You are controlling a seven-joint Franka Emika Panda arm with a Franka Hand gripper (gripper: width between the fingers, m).
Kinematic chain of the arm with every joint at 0, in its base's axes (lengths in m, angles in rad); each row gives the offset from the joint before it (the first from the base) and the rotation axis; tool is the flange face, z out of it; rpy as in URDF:
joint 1: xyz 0 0 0.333 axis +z
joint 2: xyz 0 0 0 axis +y
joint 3: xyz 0 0 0.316 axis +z
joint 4: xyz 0.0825 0 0 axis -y
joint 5: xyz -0.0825 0 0.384 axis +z
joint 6: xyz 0 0 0 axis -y
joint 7: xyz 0.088 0 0 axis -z
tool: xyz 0 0 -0.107 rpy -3.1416 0 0
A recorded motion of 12 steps. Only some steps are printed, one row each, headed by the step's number.
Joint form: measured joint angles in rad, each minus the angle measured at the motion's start. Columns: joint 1, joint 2, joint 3, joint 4, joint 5, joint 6, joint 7.
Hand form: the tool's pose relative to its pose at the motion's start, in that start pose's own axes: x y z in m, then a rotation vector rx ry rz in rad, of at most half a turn. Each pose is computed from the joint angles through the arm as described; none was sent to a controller.
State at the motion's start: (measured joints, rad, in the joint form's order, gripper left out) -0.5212 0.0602 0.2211 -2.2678 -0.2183 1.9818 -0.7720
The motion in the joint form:
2: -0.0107 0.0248 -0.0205 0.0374 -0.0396 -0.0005 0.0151
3: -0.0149 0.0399 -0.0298 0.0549 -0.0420 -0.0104 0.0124
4: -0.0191 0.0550 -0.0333 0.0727 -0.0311 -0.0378 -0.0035
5: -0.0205 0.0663 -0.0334 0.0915 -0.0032 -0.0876 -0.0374
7: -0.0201 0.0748 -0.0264 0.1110 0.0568 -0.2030 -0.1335
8: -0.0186 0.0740 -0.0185 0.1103 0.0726 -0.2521 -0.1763
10: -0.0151 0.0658 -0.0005 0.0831 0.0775 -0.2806 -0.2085
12: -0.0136 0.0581 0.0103 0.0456 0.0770 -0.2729 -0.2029
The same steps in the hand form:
2: -0.0080 0.0198 -0.0028 -0.0221 -0.0107 0.0301
3: -0.0110 0.0275 -0.0016 -0.0126 -0.0145 0.0392
4: -0.0126 0.0315 0.0005 0.0160 -0.0219 0.0349
5: -0.0130 0.0311 0.0015 0.0663 -0.0305 0.0136
7: -0.0133 0.0200 0.0041 0.1826 -0.0516 -0.0711
8: -0.0126 0.0116 0.0061 0.2284 -0.0684 -0.1200
10: -0.0093 -0.0038 0.0137 0.2621 -0.0952 -0.1746
12: -0.0077 -0.0149 0.0247 0.2740 -0.1129 -0.1848

